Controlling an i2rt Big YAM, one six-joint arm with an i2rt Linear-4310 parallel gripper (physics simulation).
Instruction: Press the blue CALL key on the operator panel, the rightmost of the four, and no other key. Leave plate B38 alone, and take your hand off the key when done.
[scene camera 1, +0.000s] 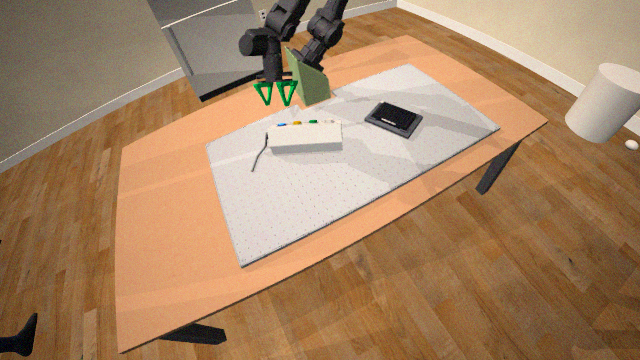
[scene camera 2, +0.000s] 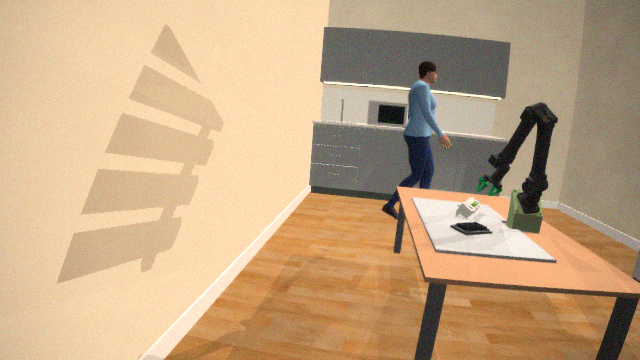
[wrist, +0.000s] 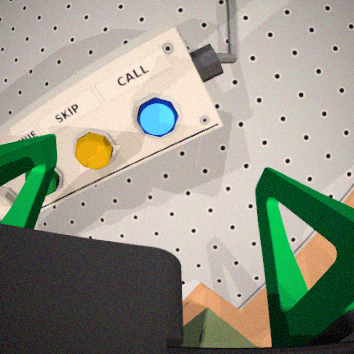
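Note:
The cream operator panel has four keys in a row. The blue CALL key is at the end beside the cable plug. Next to it are the yellow SKIP key and a green key, partly hidden by a finger in the wrist view. A pale key is at the other end. My gripper is open and empty, raised above and apart from the panel. A dark flat plate lies away from it; no B38 marking is readable.
The panel and dark plate are on a perforated grey board on the wooden table. A grey cable leaves the panel's CALL end. The green arm base stands nearby. A person is beyond the table.

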